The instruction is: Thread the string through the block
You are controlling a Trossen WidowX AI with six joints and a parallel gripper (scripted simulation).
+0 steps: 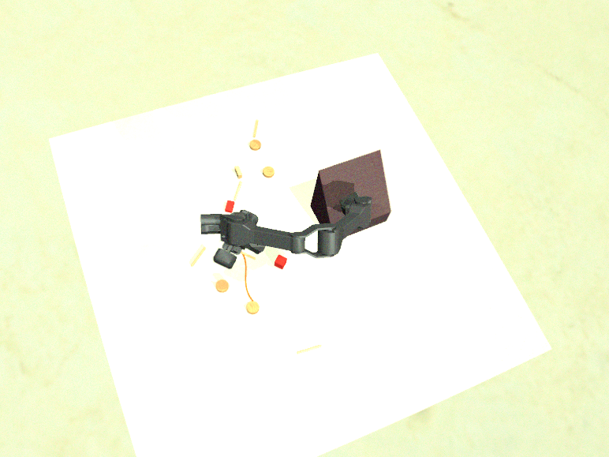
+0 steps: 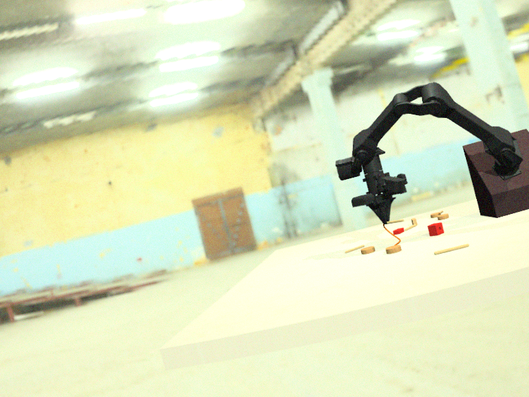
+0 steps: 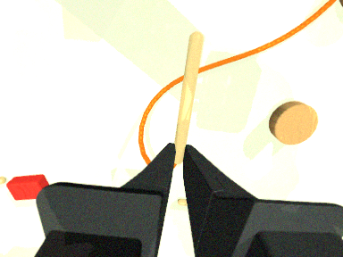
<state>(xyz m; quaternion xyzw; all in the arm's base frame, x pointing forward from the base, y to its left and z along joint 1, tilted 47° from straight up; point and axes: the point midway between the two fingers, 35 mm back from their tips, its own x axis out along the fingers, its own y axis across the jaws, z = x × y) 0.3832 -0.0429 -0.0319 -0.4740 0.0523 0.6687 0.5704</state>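
Right now the red block is 12 cm behind my gripper tip, 8 cm to the left of it and 4 cm below it. From my gripper tip the other things lie so: thin wooden stick (1 cm to the left, 1 cm behind); then small pale block (27 cm to the right, 15 cm behind, 5 cm below); then round wooden button (18 cm to the left, 5 cm below, 3 cm ahead).
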